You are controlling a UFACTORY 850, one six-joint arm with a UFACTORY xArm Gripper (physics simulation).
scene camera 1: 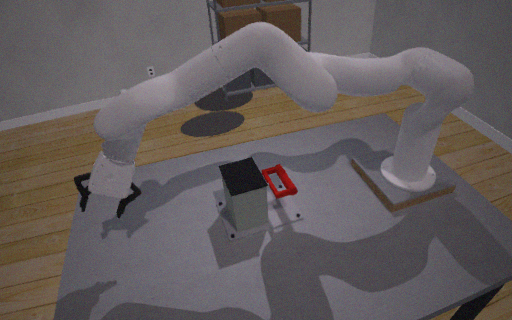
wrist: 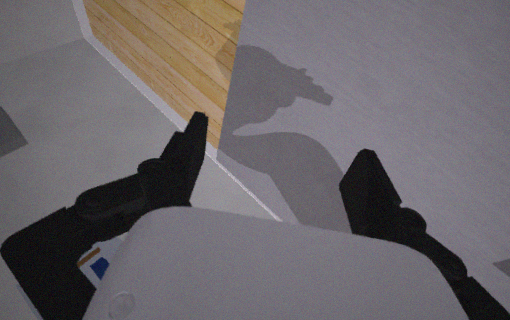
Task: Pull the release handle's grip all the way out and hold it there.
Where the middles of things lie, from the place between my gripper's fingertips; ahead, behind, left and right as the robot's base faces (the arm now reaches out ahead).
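Base plate point(scene camera 1: 282, 211): 19 cm below my hand, 43 cm behind it and 4 cm to the left of it.
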